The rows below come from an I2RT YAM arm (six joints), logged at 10 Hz.
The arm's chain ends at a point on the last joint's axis. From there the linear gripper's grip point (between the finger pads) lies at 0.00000 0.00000 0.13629 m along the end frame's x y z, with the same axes.
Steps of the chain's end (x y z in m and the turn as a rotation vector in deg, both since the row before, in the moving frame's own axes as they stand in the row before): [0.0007, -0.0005, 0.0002, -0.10, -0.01, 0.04]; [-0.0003, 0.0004, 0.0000, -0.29, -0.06, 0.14]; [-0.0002, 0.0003, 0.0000, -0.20, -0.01, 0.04]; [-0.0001, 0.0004, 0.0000, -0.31, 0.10, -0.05]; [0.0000, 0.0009, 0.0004, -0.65, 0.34, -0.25]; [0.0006, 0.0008, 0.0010, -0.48, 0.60, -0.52]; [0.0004, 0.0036, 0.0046, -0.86, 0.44, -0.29]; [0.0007, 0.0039, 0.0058, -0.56, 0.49, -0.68]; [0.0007, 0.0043, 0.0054, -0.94, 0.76, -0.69]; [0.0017, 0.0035, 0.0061, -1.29, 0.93, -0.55]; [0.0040, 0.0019, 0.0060, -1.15, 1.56, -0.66]
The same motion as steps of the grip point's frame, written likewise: [0.0007, -0.0003, 0.0002, -0.10, -0.01, 0.04]; [-0.0004, 0.0011, 0.0000, -0.29, -0.06, 0.14]; [-0.0002, 0.0008, 0.0000, -0.20, -0.01, 0.04]; [0.0001, 0.0011, 0.0000, -0.31, 0.10, -0.05]; [0.0008, 0.0024, 0.0004, -0.65, 0.34, -0.25]; [0.0020, 0.0019, 0.0010, -0.48, 0.60, -0.52]; [0.0015, 0.0056, 0.0046, -0.86, 0.44, -0.29]; [0.0019, 0.0052, 0.0058, -0.56, 0.49, -0.68]; [0.0025, 0.0065, 0.0054, -0.94, 0.76, -0.69]; [0.0039, 0.0066, 0.0060, -1.29, 0.93, -0.55]; [0.0077, 0.0046, 0.0059, -1.15, 1.56, -0.66]
